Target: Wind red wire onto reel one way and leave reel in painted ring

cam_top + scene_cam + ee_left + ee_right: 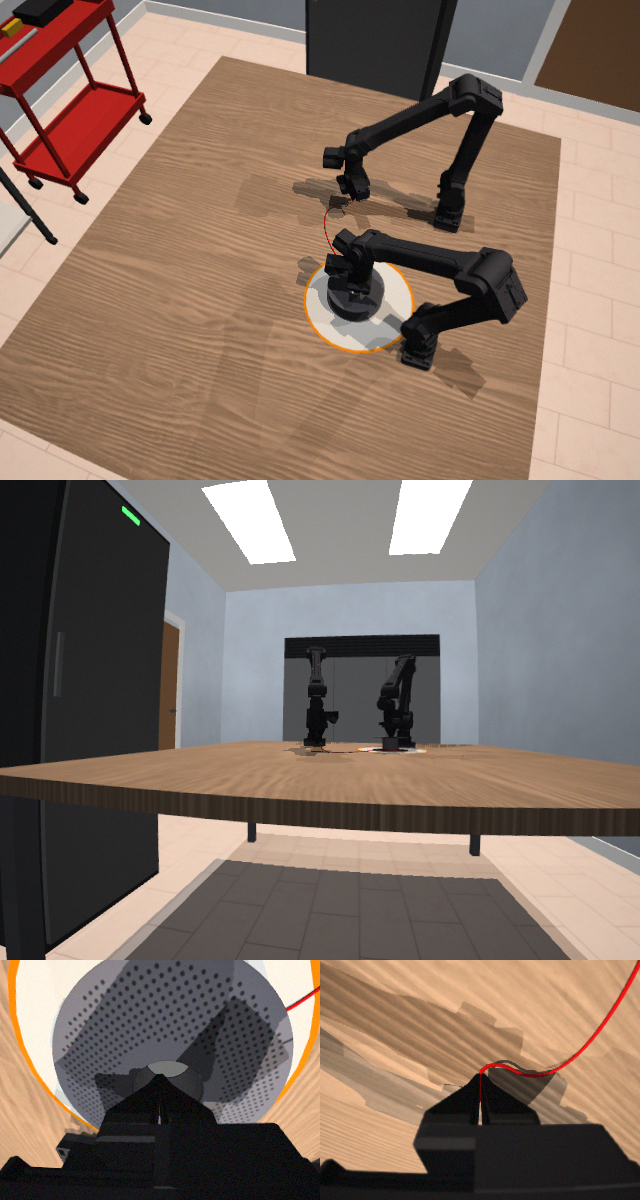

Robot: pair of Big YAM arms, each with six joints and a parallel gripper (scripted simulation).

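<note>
The dark grey reel is 2 cm below my left hand, 1 cm to the right of it and 1 cm ahead of it. From my left hand the other things lie so: orange painted ring 5 cm below, 1 cm behind.
</note>
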